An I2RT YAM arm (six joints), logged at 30 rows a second.
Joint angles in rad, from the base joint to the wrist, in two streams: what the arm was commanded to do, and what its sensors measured. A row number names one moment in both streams.
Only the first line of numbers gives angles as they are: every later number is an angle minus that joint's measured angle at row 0.
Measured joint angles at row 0:
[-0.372, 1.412, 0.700, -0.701, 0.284, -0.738]
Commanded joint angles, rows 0 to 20:
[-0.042, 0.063, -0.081, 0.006, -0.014, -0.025]
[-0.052, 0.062, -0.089, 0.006, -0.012, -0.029]
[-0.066, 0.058, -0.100, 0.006, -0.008, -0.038]
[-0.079, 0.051, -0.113, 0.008, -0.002, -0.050]
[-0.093, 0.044, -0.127, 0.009, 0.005, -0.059]
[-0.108, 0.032, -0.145, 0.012, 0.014, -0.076]
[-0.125, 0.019, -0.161, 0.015, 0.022, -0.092]
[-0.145, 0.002, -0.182, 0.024, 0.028, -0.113]
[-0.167, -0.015, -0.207, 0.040, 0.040, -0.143]
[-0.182, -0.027, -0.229, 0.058, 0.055, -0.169]
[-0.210, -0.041, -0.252, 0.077, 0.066, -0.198]
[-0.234, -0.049, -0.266, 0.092, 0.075, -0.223]
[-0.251, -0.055, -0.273, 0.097, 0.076, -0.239]
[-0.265, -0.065, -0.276, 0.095, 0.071, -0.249]
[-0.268, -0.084, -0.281, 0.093, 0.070, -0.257]
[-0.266, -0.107, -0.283, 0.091, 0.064, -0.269]
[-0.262, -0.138, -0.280, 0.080, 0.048, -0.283]
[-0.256, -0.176, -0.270, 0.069, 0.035, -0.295]
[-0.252, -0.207, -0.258, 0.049, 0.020, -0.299]
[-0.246, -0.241, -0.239, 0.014, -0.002, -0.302]
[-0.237, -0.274, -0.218, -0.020, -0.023, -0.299]
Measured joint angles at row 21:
[-0.235, -0.240, -0.197, 0.174, -0.029, -0.242]
